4 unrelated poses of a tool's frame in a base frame.
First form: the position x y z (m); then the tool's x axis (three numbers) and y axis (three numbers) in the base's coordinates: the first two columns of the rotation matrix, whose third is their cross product.
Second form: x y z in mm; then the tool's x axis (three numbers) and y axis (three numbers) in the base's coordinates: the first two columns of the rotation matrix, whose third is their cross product. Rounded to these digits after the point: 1 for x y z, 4 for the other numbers.
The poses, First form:
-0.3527, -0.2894, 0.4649, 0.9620, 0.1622, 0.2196, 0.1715, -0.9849, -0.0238
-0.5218, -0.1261, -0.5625, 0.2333, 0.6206, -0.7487, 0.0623, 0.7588, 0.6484
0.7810, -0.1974, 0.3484, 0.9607, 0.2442, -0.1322, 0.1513, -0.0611, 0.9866
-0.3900, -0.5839, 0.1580, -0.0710, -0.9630, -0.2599, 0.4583, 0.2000, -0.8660
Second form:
-352.7, -289.4, 464.9, 0.9620, 0.1622, 0.2196, 0.1715, -0.9849, -0.0238
-521.8, -126.1, -562.5, 0.2333, 0.6206, -0.7487, 0.0623, 0.7588, 0.6484
781.0, -197.4, 348.4, 0.9607, 0.2442, -0.1322, 0.1513, -0.0611, 0.9866
-390.0, -583.9, 158.0, -0.0710, -0.9630, -0.2599, 0.4583, 0.2000, -0.8660

